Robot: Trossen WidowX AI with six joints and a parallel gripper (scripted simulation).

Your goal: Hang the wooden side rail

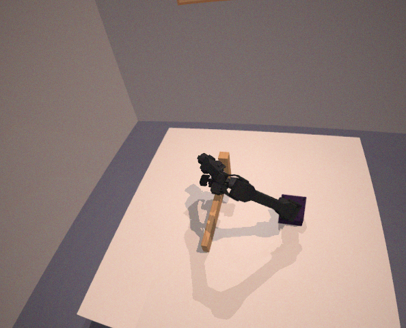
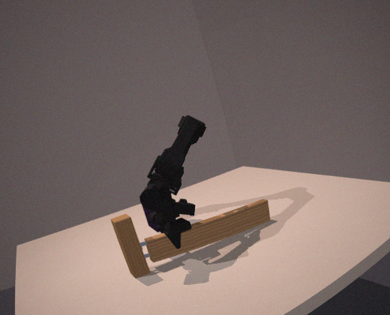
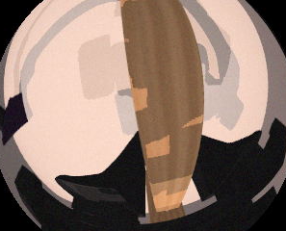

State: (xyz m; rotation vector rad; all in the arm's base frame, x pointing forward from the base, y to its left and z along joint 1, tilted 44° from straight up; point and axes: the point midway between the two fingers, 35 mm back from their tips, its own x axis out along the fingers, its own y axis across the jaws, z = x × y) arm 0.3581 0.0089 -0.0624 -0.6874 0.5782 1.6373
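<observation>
Right now the headboard post is 20 mm ahead of my gripper tip, 130 mm to the right of it and 40 mm above it.
</observation>
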